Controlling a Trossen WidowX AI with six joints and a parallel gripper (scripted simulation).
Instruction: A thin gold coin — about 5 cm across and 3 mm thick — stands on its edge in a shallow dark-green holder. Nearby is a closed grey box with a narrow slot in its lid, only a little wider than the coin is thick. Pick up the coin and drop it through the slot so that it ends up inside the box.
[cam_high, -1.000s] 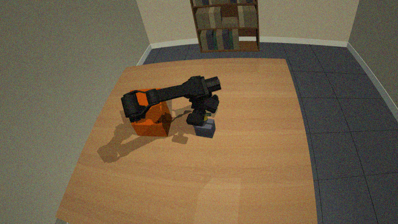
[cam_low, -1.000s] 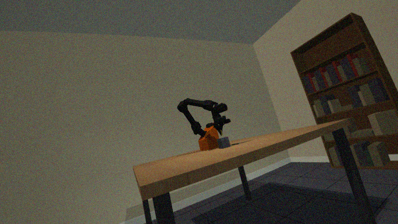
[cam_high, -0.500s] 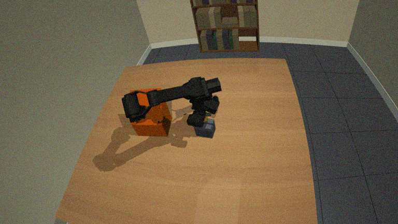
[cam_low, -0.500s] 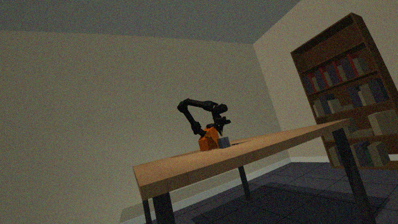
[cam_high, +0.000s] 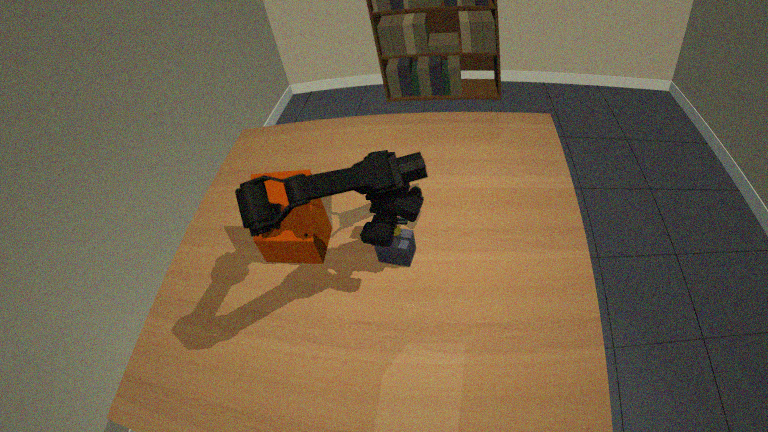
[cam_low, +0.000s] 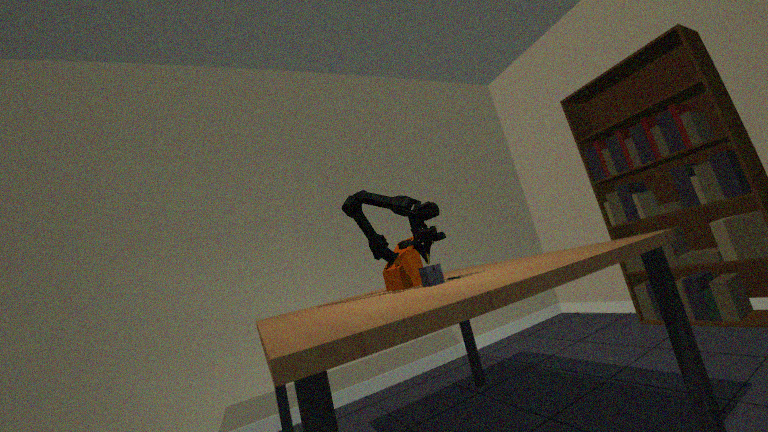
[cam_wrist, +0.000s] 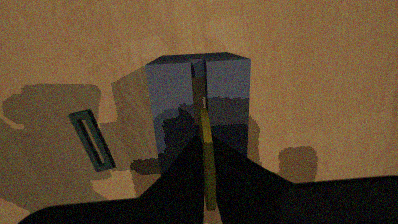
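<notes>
My gripper tip is 1 cm below the gold coin.
</notes>
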